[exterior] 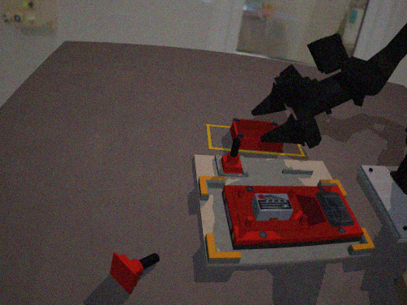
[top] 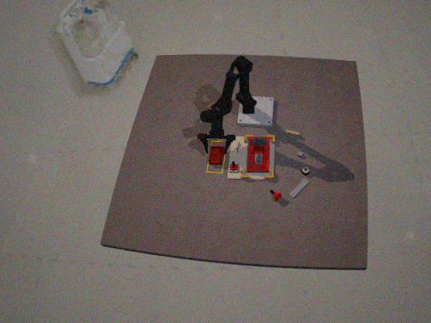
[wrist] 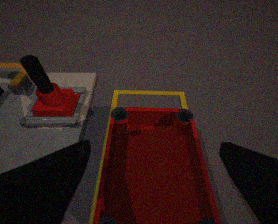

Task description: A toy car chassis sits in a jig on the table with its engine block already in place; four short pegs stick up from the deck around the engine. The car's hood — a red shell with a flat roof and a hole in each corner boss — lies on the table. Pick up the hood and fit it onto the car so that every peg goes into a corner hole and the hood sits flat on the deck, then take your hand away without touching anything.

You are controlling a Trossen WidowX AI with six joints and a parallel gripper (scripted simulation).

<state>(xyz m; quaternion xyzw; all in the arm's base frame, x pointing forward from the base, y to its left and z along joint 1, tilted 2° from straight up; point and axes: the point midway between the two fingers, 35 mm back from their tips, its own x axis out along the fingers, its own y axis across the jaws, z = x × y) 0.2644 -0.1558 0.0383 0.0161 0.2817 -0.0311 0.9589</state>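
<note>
Right now my gripper tip is 10 mm past the red hood and 20 mm above it. Also, from my gripper tip: jig (10 mm ahead, 190 mm to the left, 20 mm below); wooden block (130 mm behind, 390 mm to the left, 20 mm below); grey engine block (30 mm ahead, 220 mm to the left, 10 mm below).
</note>
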